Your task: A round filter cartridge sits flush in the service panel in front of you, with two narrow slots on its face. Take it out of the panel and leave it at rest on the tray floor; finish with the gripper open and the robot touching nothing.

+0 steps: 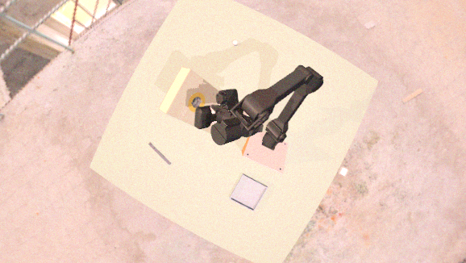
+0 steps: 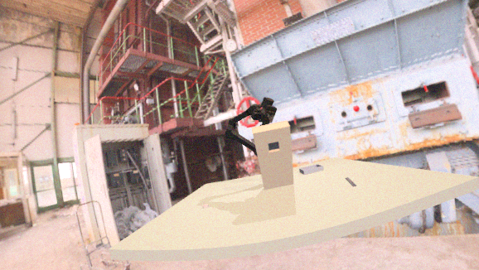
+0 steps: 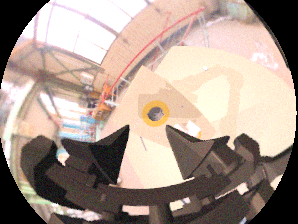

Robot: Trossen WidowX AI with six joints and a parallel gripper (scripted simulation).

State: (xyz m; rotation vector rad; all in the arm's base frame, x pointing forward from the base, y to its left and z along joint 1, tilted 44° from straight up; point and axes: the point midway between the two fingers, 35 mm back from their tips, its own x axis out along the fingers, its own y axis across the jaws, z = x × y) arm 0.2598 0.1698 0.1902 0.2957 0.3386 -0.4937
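My gripper tip is 140 mm above the round filter cartridge and 20 mm past it. Round my gripper tip: tray: 350 mm below, 330 mm behind, 290 mm to the left.
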